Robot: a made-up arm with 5 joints.
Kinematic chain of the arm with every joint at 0, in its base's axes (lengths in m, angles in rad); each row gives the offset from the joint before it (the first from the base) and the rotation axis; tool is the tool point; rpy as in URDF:
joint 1: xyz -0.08 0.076 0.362 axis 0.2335 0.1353 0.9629
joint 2: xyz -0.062 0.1 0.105 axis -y
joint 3: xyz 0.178 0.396 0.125 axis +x
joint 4: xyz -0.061 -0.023 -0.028 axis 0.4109 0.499 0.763
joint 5: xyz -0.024 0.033 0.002 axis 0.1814 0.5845 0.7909
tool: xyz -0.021 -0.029 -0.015 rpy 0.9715 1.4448 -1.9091
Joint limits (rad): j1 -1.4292..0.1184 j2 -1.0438..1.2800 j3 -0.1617..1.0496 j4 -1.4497..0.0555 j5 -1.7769..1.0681
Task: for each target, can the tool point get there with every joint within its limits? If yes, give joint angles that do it. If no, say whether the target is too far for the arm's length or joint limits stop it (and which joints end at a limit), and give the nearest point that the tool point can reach.
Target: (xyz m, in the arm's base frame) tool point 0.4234 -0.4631 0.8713
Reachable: no: too far | nearest point 0.4036 0.1232 0.4666 | short by 0.713 m
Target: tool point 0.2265 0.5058 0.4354
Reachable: yes | joints -0.5673 -0.3294 0.2037 -0.8968 -0.7503
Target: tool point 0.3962 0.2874 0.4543
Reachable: yes | joints -1.1964 -0.1886 0.2477 -0.4999 -0.0849
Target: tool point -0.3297 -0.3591 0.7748
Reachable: no: joint limits stop it (at a limit: joint 1, joint 2, joint 3, joint 4) | nearest point -0.2501 0.5162 0.5954 | short by 0.897 m
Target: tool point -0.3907 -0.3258 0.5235
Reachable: no: joint limits stop it (at a limit: joint 1, joint 2, joint 3, joint 4) | nearest point -0.2534 0.5162 0.5896 | short by 0.856 m
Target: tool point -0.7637 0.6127 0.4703
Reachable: no: too far | nearest point -0.2747 0.5967 0.5794 | short by 0.501 m
